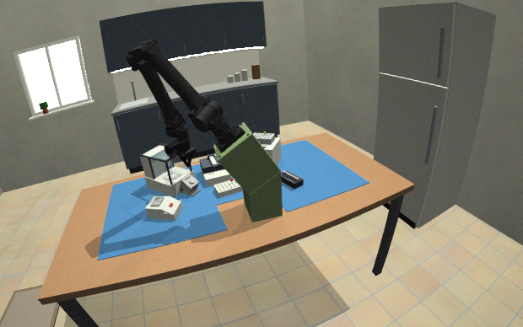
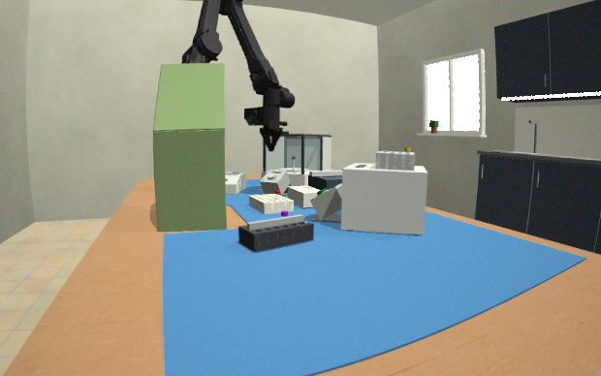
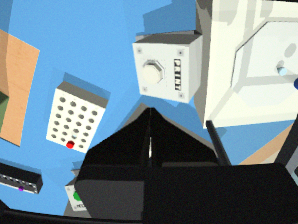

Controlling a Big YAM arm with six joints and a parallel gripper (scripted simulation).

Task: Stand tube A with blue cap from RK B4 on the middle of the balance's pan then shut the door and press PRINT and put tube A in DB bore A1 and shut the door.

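The white round key is 90 mm below my hand. Also, from my hand: dark spectrophotometer 140 mm ahead, 150 mm to the right, 90 mm below; dry block DB 120 mm behind, 170 mm to the left, 130 mm below; tube rack RK 50 mm behind, 180 mm to the right, 150 mm below.
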